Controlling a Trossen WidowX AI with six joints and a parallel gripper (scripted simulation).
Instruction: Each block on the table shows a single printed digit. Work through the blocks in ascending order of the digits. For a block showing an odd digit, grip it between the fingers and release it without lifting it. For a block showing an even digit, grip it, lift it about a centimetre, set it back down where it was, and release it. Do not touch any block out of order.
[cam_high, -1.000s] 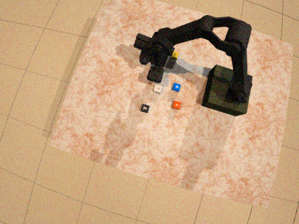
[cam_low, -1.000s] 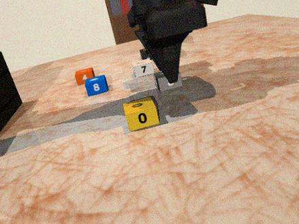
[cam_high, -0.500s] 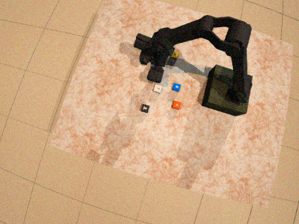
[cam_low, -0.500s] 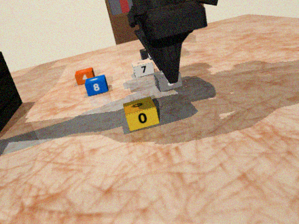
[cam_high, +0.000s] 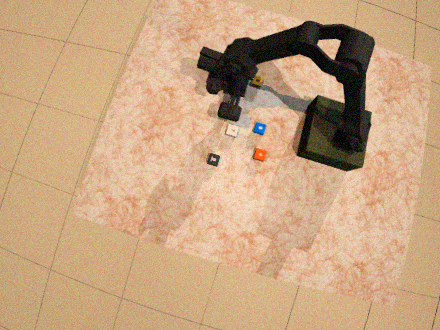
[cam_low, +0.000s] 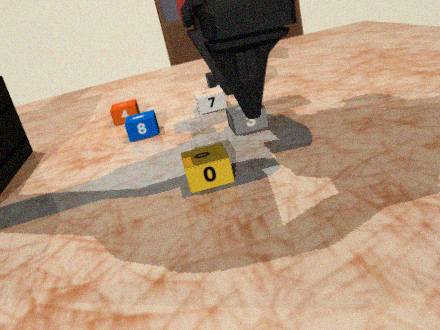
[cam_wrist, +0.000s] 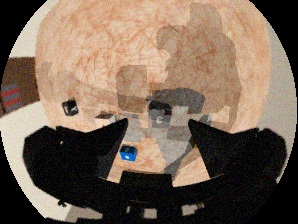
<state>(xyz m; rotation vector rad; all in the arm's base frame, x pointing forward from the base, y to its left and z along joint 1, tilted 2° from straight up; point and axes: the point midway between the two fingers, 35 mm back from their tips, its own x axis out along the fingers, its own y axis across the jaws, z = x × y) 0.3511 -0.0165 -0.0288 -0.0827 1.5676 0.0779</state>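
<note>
My gripper tip is 10 mm above the grey block. From my gripper tip the other things lie so: white block: 30 mm behind, 90 mm to the left, 10 mm below; blue block: 110 mm behind, 50 mm to the left, 10 mm below; yellow block: 40 mm behind, 100 mm to the right, 10 mm below.
</note>
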